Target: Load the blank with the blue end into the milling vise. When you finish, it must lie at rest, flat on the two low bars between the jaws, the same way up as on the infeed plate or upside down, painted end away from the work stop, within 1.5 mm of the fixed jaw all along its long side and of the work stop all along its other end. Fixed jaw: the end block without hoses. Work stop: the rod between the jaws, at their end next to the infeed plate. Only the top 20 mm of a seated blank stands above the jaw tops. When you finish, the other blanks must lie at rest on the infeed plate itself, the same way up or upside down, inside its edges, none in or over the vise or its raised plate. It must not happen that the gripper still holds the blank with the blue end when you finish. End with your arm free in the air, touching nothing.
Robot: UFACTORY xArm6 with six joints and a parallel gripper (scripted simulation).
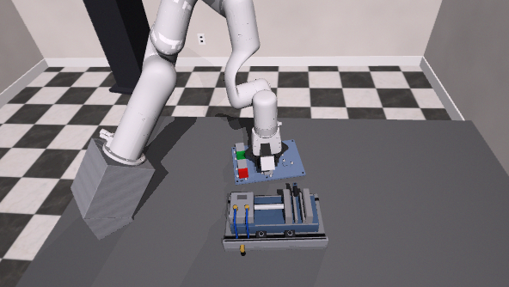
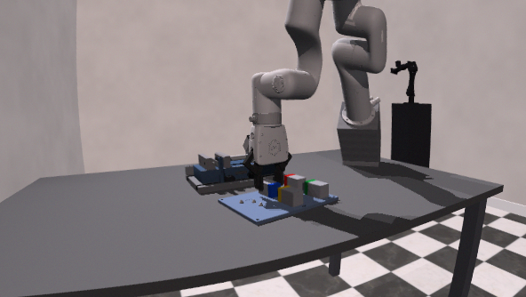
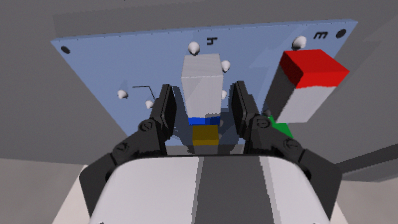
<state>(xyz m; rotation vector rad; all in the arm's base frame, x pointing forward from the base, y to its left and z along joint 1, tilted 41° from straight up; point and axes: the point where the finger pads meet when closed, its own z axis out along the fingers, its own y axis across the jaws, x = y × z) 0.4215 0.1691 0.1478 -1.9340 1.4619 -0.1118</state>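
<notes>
Right now my hand is 2 cm above the blue-ended blank. Also, from my hand: yellow-ended blank: 8 cm to the left, 4 cm behind, 2 cm below; then red-ended blank: 8 cm behind, 4 cm to the right, 2 cm below; then green-ended blank: 12 cm behind, 5 cm to the left, 2 cm below.
</notes>
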